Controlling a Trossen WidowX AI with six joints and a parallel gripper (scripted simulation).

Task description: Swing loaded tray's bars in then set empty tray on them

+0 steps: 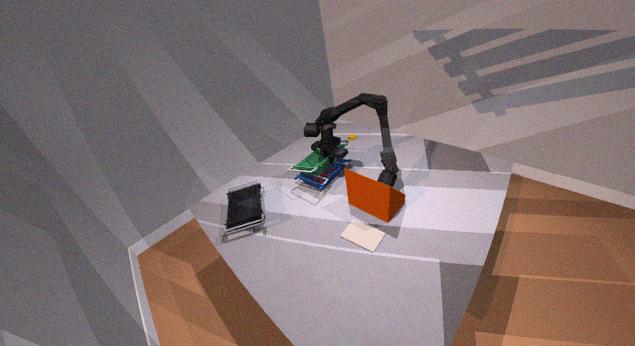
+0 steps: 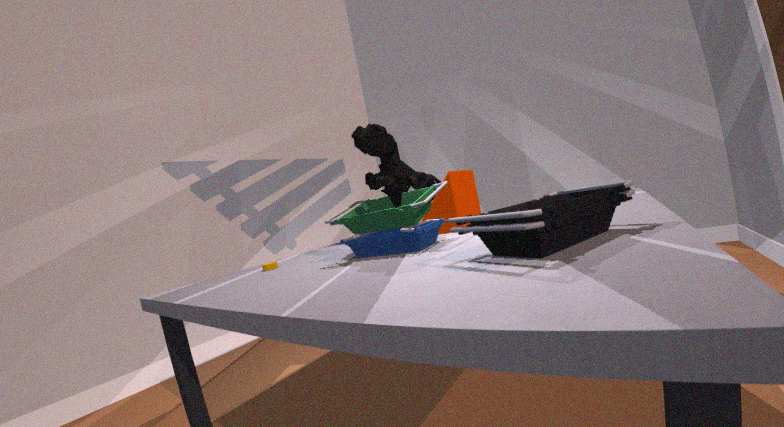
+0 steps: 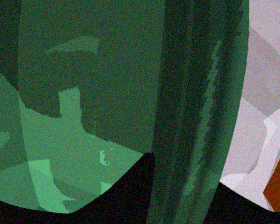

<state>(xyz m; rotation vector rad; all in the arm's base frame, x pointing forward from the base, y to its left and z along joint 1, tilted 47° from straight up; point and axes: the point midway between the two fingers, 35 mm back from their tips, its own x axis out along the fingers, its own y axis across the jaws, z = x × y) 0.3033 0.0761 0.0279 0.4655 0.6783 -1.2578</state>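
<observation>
The green tray lies 7 cm ahead of my gripper tip, 2 cm to the left of it and 2 cm above it. From my gripper tip the other things lie so: beige flat card: 36 cm behind, 17 cm to the left, 10 cm below; then yellow block: 40 cm to the right, 24 cm ahead, 9 cm below.
</observation>
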